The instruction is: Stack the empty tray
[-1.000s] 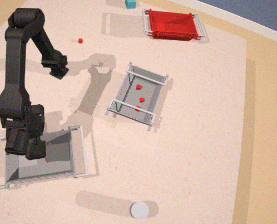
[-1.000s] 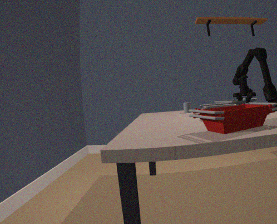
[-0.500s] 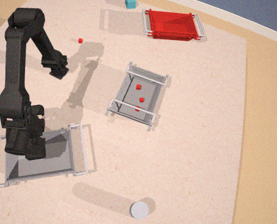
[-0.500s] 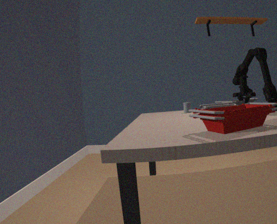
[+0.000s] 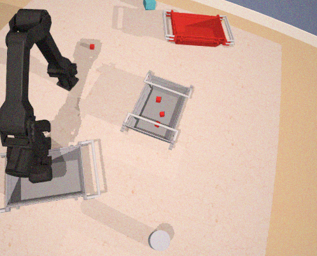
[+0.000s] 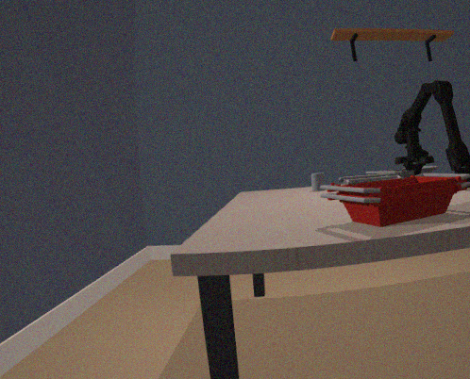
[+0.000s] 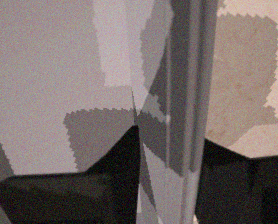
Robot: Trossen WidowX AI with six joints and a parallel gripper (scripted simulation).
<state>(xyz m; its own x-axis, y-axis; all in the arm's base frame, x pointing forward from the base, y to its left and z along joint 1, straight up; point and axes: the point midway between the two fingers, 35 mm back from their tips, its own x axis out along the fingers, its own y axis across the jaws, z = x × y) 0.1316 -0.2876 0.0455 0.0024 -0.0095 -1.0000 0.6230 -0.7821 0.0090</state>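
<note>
The grey tray is 40 mm ahead of my gripper tip, 50 mm to the right of it and 30 mm above it. Also, from my gripper tip: teal cube (80 mm behind, 880 mm to the left, 10 mm above).
</note>
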